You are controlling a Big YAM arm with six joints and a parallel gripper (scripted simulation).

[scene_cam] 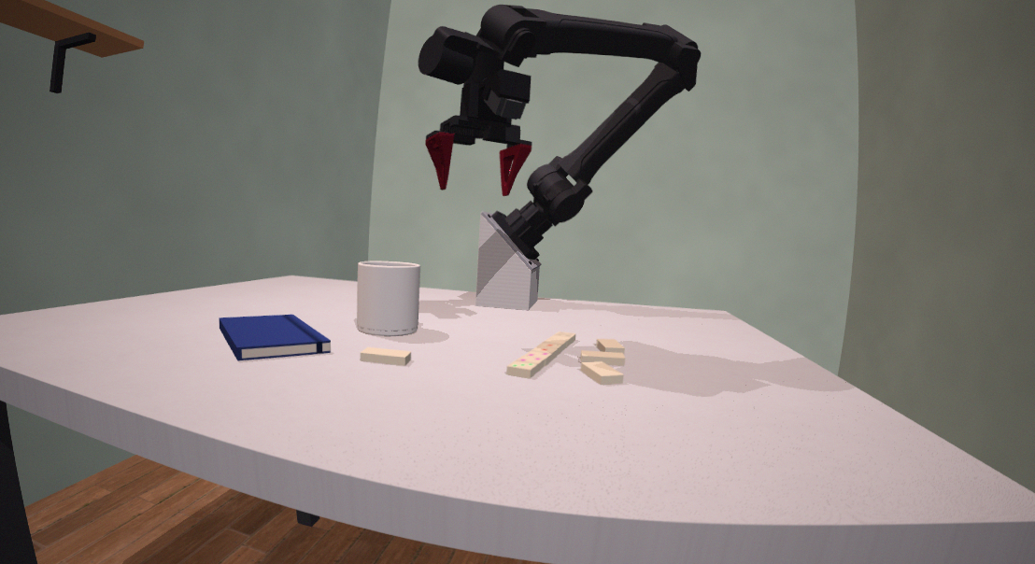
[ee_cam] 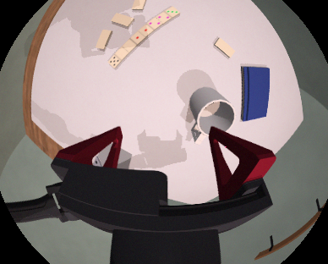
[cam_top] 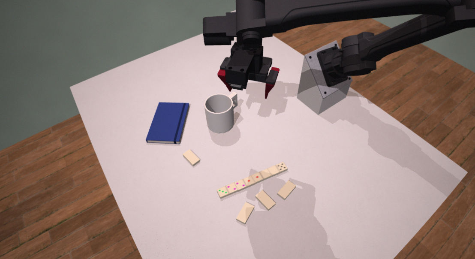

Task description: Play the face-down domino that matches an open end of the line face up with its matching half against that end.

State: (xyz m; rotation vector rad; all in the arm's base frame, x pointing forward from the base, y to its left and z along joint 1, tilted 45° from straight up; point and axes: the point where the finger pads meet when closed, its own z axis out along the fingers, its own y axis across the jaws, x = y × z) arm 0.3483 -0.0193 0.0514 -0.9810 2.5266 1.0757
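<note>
Now: the domino 210 mm below my hand and 200 mm to the left of it. The rest, counted from my hand: white mug 170 mm below, 110 mm to the right, 30 mm ahead; blue notebook 210 mm to the right, 210 mm below, 180 mm ahead.
</note>
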